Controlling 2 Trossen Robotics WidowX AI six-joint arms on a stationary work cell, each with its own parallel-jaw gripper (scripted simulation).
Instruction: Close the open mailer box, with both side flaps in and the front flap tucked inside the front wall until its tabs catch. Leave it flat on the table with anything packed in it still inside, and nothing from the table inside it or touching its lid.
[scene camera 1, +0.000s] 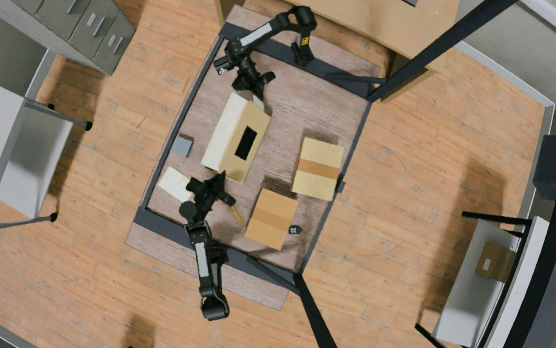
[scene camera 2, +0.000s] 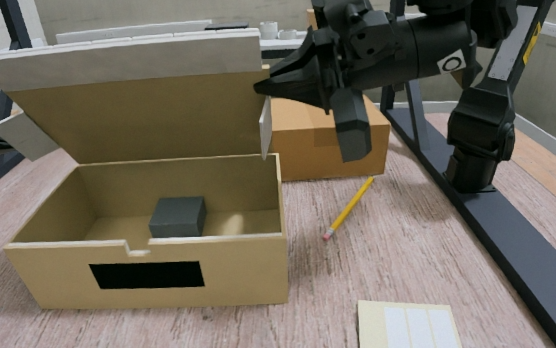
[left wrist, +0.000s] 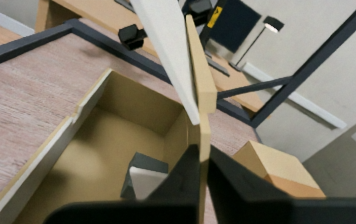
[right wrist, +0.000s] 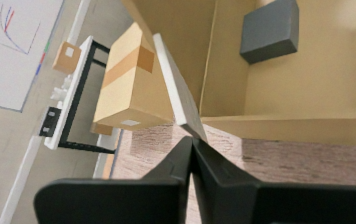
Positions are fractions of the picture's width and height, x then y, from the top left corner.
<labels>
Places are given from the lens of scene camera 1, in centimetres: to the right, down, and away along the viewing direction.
my left gripper (scene camera 1: 0.40, 0.49): -19, -1, 102
my right gripper (scene camera 1: 0.47, 0.29): -6, -28, 109
orange-brown carton (scene camera 1: 0.48, 0.65): -3, 20, 114
</labels>
